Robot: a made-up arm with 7 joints.
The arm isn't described. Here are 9 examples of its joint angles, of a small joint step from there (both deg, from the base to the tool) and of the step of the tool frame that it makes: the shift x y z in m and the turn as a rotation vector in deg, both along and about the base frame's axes.
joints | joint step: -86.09 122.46 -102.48 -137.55 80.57 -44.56 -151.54 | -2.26 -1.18 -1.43 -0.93 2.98 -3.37 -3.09
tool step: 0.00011 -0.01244 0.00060 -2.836 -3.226 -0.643
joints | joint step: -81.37 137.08 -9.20 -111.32 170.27 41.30 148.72 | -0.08 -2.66 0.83 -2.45 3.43 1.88 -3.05
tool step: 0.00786 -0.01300 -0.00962 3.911 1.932 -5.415
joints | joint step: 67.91 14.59 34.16 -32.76 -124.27 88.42 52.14 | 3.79 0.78 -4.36 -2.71 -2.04 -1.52 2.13
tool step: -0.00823 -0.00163 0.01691 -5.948 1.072 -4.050
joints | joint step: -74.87 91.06 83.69 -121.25 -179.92 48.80 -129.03 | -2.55 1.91 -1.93 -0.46 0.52 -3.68 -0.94
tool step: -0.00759 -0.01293 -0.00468 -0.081 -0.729 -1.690
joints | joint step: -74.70 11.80 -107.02 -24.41 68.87 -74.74 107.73 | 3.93 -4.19 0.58 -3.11 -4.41 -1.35 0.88
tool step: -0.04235 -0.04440 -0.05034 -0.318 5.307 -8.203
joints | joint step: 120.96 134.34 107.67 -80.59 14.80 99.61 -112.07 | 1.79 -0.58 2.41 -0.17 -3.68 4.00 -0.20
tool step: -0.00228 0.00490 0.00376 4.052 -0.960 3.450
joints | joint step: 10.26 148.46 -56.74 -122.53 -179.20 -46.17 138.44 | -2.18 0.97 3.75 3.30 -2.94 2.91 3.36
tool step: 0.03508 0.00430 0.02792 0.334 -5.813 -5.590
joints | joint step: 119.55 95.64 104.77 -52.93 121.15 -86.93 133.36 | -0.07 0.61 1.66 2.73 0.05 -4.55 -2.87
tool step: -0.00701 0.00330 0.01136 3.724 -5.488 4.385
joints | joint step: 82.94 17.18 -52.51 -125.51 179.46 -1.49 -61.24 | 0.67 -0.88 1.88 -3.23 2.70 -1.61 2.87
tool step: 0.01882 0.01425 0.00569 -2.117 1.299 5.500
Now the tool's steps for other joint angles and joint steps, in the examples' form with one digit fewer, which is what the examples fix.
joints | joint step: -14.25 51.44 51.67 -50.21 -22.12 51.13 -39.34 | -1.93 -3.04 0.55 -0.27 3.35 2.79 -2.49
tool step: 0.0141 -0.0113 -0.0176 -6.69 -1.80 -1.42
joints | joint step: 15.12 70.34 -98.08 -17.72 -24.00 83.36 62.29 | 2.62 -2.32 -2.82 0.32 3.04 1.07 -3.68
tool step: -0.0292 -0.0142 -0.0115 1.36 4.80 3.09
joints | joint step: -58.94 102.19 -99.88 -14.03 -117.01 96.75 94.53 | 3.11 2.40 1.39 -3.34 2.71 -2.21 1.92
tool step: -0.0100 0.0026 -0.0046 -4.25 0.03 1.50
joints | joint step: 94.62 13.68 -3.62 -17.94 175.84 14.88 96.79 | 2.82 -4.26 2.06 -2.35 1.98 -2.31 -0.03
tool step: 0.0061 -0.0444 -0.0005 4.39 1.69 5.23
